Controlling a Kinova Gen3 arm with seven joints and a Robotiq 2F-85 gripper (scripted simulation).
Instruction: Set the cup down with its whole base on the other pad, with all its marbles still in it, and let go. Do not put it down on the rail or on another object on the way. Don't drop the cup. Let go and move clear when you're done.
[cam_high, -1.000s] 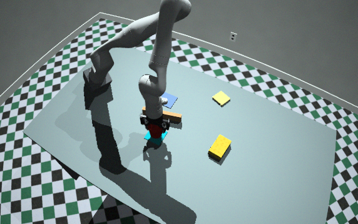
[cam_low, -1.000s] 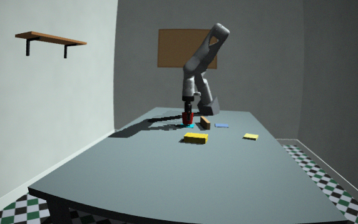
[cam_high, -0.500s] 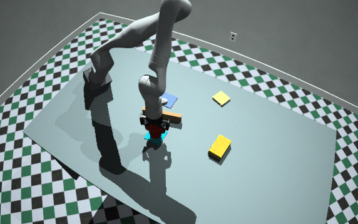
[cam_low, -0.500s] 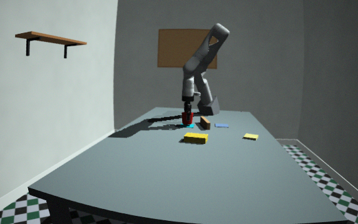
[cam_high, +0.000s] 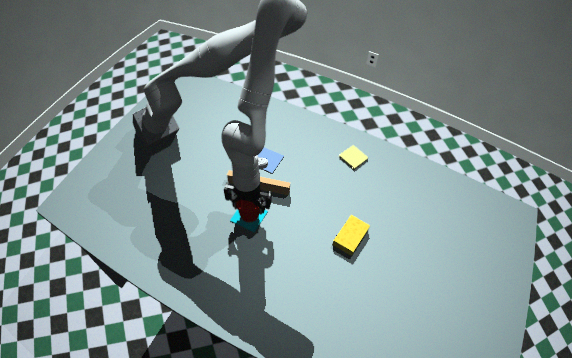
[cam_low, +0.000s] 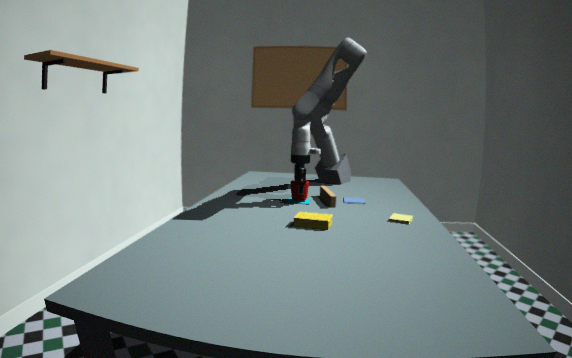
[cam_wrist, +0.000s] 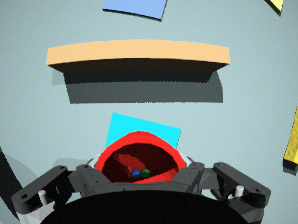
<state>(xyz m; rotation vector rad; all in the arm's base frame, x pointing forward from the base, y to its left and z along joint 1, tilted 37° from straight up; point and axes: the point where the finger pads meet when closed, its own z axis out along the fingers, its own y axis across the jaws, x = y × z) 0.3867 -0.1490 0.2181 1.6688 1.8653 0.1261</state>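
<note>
Right now my hand is 2 cm above the red cup. Round my hand: wooden rail (12 cm to the left, 4 cm below); cyan pad (6 cm below); blue marble (1 cm behind, 2 cm to the right, 3 cm below).
</note>
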